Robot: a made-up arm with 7 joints. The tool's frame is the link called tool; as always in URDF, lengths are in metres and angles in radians. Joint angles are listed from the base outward.
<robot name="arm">
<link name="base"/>
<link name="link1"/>
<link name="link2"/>
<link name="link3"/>
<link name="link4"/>
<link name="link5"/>
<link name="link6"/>
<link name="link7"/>
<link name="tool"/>
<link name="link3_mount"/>
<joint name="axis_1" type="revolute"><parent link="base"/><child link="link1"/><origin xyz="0.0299 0.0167 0.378" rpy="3.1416 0 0"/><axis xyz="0 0 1"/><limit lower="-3.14" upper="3.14"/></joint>
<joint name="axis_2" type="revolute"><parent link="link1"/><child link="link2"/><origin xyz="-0.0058 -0.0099 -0.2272" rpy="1.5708 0 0"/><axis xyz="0 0 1"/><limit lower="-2" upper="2.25"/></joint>
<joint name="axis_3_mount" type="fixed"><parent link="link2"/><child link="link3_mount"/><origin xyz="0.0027 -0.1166 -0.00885"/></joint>
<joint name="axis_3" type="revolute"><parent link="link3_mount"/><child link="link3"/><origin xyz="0.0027 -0.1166 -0.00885" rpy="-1.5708 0 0"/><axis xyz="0 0 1"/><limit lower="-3.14" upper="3.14"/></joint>
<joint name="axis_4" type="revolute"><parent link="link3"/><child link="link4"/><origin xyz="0.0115 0.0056 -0.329" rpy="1.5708 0 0"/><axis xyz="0 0 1"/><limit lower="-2.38" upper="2.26"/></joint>
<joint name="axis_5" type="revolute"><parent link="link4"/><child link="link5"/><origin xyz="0.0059 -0.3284 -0.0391" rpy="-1.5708 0 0"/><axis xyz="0 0 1"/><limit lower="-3.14" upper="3.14"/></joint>
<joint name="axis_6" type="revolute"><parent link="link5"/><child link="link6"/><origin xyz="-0.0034 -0.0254 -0.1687" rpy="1.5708 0 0"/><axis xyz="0 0 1"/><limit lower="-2.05" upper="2.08"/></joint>
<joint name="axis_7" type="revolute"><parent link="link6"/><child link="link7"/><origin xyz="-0.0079 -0.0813 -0.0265" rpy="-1.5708 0 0"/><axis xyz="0 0 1"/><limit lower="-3.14" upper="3.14"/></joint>
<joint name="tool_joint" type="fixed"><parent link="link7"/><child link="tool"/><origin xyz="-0.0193 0.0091 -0.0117" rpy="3.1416 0 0"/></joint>
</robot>
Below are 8 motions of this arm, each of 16 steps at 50 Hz.
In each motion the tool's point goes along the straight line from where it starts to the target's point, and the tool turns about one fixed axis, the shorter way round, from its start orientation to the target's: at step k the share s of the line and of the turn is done. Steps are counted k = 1, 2, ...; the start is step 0. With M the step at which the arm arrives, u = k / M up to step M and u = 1 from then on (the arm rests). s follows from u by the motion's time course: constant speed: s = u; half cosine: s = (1 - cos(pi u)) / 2; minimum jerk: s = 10 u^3 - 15 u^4 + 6 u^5.
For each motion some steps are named. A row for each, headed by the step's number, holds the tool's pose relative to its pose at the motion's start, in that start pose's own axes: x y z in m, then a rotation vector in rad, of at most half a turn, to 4 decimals.
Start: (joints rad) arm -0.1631 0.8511 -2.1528 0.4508 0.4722 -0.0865 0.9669
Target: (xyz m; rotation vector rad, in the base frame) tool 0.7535 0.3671 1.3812 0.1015 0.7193 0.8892
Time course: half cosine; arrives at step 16
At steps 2, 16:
2: 0.0017 -0.0004 -0.0004 0.0074 -0.0022 -0.0005
16: 0.0451 -0.0106 -0.0095 0.1946 -0.0591 -0.0128

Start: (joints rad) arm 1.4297 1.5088 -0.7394 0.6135 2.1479 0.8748 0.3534
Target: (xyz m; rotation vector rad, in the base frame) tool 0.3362 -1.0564 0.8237 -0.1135 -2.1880 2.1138
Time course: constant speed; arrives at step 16
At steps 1, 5, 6, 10, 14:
1: 0.0120 -0.0243 -0.0094 0.0274 -0.0092 0.0270
5: 0.0599 -0.1213 -0.0469 0.1371 -0.0459 0.1349
6: 0.0719 -0.1455 -0.0563 0.1645 -0.0551 0.1618
10: 0.1198 -0.2426 -0.0938 0.2742 -0.0918 0.2697
14: 0.1677 -0.3396 -0.1313 0.3839 -0.1285 0.3776

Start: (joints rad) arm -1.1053 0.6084 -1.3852 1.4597 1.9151 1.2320 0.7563
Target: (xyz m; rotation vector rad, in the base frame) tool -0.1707 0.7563 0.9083 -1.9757 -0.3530 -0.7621
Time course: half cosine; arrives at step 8
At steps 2, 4, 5, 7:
2: -0.0061 0.0108 0.0070 -0.0189 -0.0041 -0.0076
4: -0.0207 0.0368 0.0240 -0.0645 -0.0139 -0.0259
5: -0.0286 0.0508 0.0332 -0.0891 -0.0192 -0.0358
7: -0.0398 0.0707 0.0462 -0.1240 -0.0267 -0.0497

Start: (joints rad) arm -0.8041 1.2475 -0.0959 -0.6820 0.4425 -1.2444 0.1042
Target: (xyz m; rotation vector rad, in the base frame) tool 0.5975 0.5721 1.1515 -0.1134 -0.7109 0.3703
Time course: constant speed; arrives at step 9
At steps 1, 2, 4, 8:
1: -0.0015 0.0067 -0.0102 -0.0179 0.0030 0.0042
2: -0.0030 0.0134 -0.0205 -0.0358 0.0060 0.0085
4: -0.0060 0.0269 -0.0409 -0.0715 0.0119 0.0170
8: -0.0120 0.0537 -0.0818 -0.1431 0.0239 0.0339

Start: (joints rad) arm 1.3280 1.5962 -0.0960 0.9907 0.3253 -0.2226 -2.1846
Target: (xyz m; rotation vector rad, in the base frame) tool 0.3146 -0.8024 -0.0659 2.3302 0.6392 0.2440
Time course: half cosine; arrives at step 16
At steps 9, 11, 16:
9: 0.0201 -0.0763 0.0623 0.0348 0.0309 -0.3440
11: 0.0261 -0.0993 0.0811 0.0453 0.0402 -0.4477
16: 0.0336 -0.1277 0.1042 0.0583 0.0517 -0.5756

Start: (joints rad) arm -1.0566 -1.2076 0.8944 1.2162 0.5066 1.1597 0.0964
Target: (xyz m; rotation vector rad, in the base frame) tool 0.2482 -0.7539 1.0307 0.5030 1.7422 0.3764
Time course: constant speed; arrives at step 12
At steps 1, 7, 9, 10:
1: 0.0038 -0.0070 0.0055 0.0133 -0.0015 0.0041
7: 0.0266 -0.0491 0.0384 0.0934 -0.0106 0.0287
9: 0.0342 -0.0632 0.0494 0.1201 -0.0136 0.0369
10: 0.0381 -0.0702 0.0549 0.1335 -0.0151 0.0410

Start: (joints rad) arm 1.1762 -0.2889 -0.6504 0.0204 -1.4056 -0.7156 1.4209
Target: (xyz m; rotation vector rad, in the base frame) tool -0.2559 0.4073 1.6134 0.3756 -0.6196 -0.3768
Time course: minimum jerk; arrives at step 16
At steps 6, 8, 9, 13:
6: -0.0553 0.0256 -0.0229 -0.0003 -0.0447 0.0290
8: -0.1005 0.0466 -0.0416 -0.0005 -0.0812 0.0526
9: -0.1238 0.0574 -0.0512 -0.0006 -0.1000 0.0649
13: -0.1913 0.0886 -0.0791 -0.0010 -0.1544 0.1002

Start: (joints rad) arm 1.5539 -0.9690 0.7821 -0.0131 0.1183 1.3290 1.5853
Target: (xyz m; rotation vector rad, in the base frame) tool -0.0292 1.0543 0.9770 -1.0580 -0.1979 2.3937
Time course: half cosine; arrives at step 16
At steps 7, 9, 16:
7: 0.0880 -0.0095 -0.1004 0.0875 0.0216 -0.0280
9: 0.1307 -0.0142 -0.1491 0.1299 0.0321 -0.0416
16: 0.2187 -0.0237 -0.2495 0.2173 0.0538 -0.0697

